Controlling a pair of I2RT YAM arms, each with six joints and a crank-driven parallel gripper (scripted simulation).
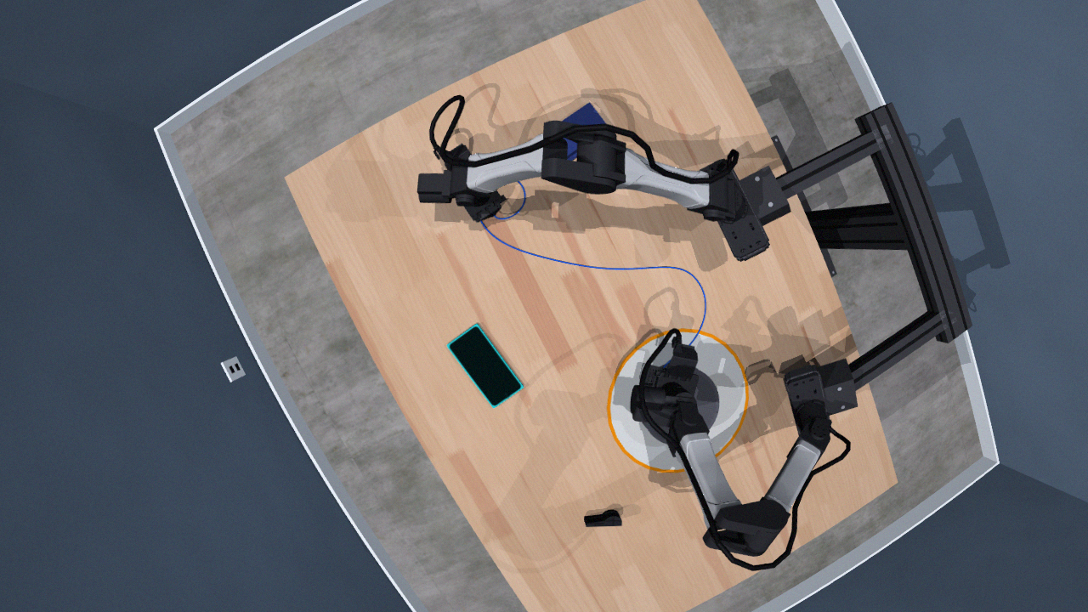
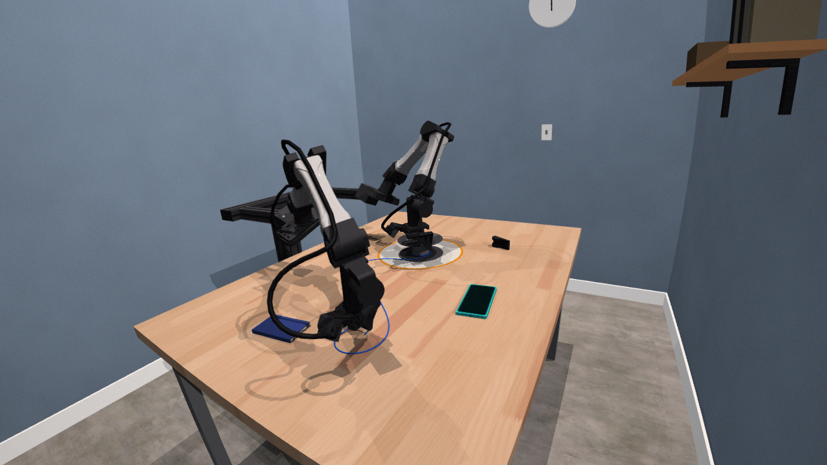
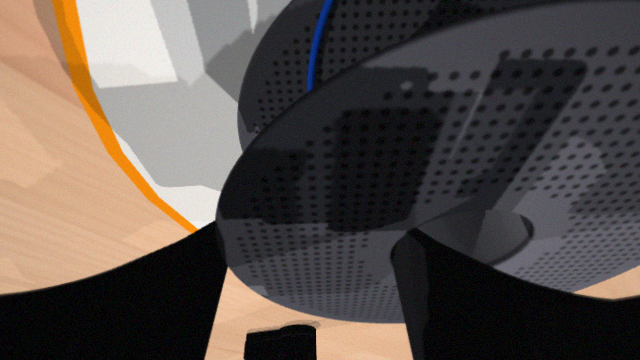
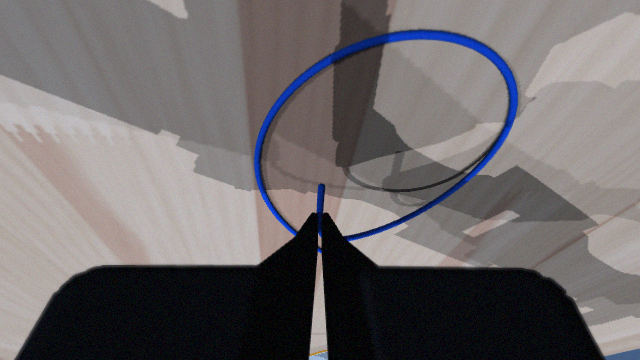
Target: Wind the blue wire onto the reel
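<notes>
My left gripper is now 50 mm past the dark grey reel, 30 mm to the right of it and 20 mm above it. Round my left hand: orange painted ring: 60 mm behind, 50 mm to the left, 50 mm below; black clip-like object: 230 mm to the left, 230 mm ahead, 30 mm below.
</notes>
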